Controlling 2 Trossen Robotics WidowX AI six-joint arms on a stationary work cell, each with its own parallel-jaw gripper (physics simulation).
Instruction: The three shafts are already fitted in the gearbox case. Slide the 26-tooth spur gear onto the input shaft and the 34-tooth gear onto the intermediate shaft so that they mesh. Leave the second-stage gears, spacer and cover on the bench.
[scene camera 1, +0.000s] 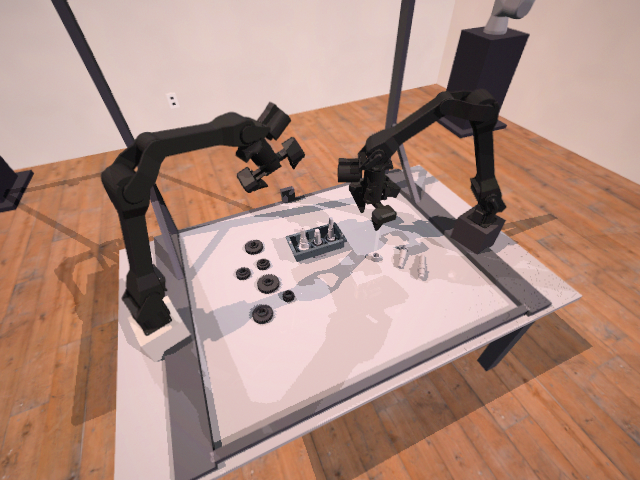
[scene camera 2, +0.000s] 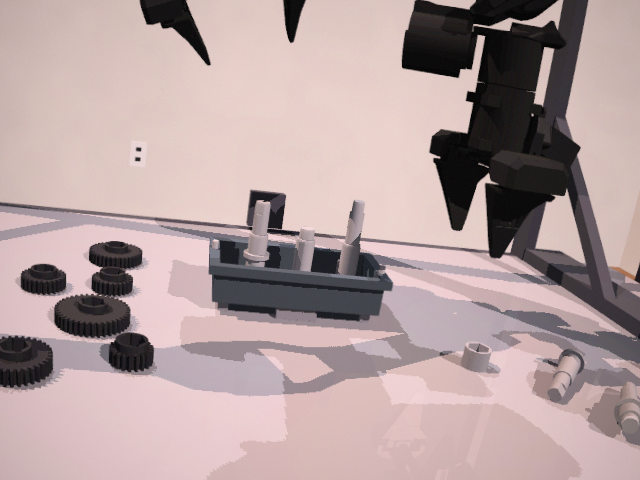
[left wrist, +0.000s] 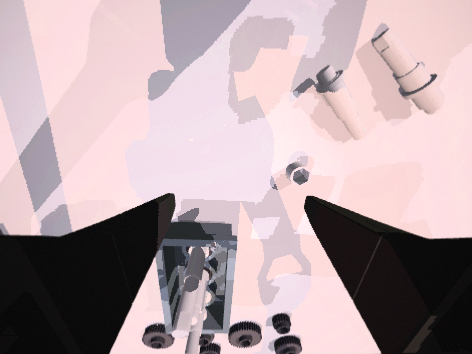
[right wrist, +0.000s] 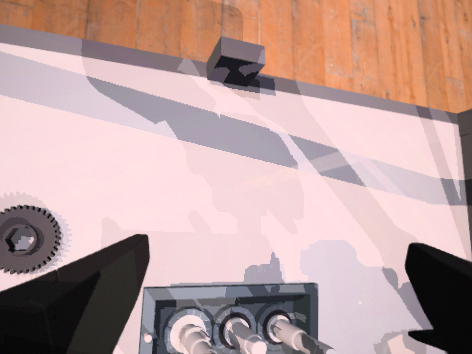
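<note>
The grey gearbox case stands on the bench with three bare upright shafts. Several dark gears lie flat left of it in both scene views: a large one at the back, the widest in the middle, a large one at the front, and smaller ones. Tooth counts cannot be told. My right gripper is open and empty, high above and behind the case. My left gripper is open and empty, above the bench right of the case.
A pale ring lies right of the case in the scene views. Two loose stepped pale pins lie farther right. A small dark block stands at the back edge. No cover shows.
</note>
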